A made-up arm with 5 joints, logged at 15 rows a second.
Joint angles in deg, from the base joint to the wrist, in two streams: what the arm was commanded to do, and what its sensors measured. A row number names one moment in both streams.
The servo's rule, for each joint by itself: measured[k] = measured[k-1] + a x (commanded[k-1-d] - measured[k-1]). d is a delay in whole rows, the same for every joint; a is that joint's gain. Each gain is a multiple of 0.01, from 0.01 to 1. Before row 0 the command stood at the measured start. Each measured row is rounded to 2 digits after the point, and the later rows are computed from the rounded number. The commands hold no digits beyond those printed.
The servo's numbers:
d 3
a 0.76 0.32 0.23 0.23 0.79
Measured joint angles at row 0: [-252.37, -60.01, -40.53, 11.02, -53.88]
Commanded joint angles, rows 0 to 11: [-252.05, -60.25, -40.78, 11.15, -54.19]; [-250.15, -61.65, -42.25, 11.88, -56.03]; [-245.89, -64.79, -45.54, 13.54, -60.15]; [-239.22, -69.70, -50.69, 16.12, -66.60]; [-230.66, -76.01, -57.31, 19.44, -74.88]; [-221.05, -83.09, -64.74, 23.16, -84.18]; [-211.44, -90.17, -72.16, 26.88, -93.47]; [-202.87, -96.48, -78.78, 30.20, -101.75]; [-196.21, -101.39, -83.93, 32.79, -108.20]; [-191.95, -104.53, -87.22, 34.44, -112.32]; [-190.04, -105.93, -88.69, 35.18, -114.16]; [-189.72, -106.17, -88.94, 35.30, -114.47]
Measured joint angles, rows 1 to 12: [-252.37, -60.01, -40.53, 11.02, -53.88]; [-252.37, -60.01, -40.53, 11.02, -53.88]; [-252.37, -60.01, -40.53, 11.02, -53.88]; [-252.13, -60.09, -40.59, 11.05, -54.12]; [-250.63, -60.59, -40.97, 11.24, -55.63]; [-247.03, -61.93, -42.02, 11.77, -59.20]; [-241.09, -64.42, -44.01, 12.77, -65.05]; [-233.16, -68.13, -47.07, 14.30, -72.82]; [-223.96, -72.92, -51.13, 16.34, -81.79]; [-214.44, -78.44, -55.97, 18.76, -91.02]; [-205.65, -84.21, -61.22, 21.39, -99.50]; [-198.48, -89.71, -66.44, 24.01, -106.37]
